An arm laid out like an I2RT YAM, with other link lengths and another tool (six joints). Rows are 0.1 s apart.
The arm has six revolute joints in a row. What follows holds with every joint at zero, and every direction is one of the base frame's.
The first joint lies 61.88 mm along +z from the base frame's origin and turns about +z.
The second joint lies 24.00 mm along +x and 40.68 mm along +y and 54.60 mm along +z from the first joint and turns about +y.
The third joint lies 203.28 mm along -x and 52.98 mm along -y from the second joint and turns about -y.
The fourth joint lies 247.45 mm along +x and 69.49 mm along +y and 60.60 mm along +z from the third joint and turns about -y.
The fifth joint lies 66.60 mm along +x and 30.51 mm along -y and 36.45 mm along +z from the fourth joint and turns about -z.
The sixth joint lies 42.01 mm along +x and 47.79 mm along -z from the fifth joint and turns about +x.
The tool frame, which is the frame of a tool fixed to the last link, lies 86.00 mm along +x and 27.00 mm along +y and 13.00 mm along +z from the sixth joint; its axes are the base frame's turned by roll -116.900, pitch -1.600 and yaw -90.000 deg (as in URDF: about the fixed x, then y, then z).
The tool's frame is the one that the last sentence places.
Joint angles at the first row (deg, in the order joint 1, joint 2, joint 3, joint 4, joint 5, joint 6):
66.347, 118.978, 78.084, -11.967, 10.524, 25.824
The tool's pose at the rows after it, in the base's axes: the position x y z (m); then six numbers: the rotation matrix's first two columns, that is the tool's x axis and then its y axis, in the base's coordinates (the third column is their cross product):
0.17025, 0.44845, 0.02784, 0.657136, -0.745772, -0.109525, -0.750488, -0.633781, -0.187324
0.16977, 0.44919, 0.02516, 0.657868, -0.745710, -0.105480, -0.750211, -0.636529, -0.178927
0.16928, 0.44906, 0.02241, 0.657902, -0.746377, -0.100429, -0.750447, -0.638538, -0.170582
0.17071, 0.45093, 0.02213, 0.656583, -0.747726, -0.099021, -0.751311, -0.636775, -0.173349
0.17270, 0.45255, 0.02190, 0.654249, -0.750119, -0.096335, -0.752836, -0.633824, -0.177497
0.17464, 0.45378, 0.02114, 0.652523, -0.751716, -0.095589, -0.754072, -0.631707, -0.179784
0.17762, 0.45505, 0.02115, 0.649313, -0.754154, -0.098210, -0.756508, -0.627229, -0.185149
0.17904, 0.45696, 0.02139, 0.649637, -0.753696, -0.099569, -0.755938, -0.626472, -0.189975
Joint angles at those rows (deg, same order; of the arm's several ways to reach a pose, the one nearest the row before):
66.609, 119.764, 78.980, -12.273, 10.524, 25.453
66.697, 120.444, 79.593, -12.754, 10.525, 25.453
66.762, 120.944, 79.940, -13.168, 10.590, 25.453
66.741, 121.514, 80.641, -13.190, 10.765, 25.453
66.675, 122.059, 81.297, -13.147, 11.049, 25.431
66.543, 122.585, 81.823, -13.039, 11.136, 25.387
66.282, 123.022, 82.281, -12.710, 11.137, 25.388
66.216, 123.458, 82.827, -12.513, 11.136, 25.299

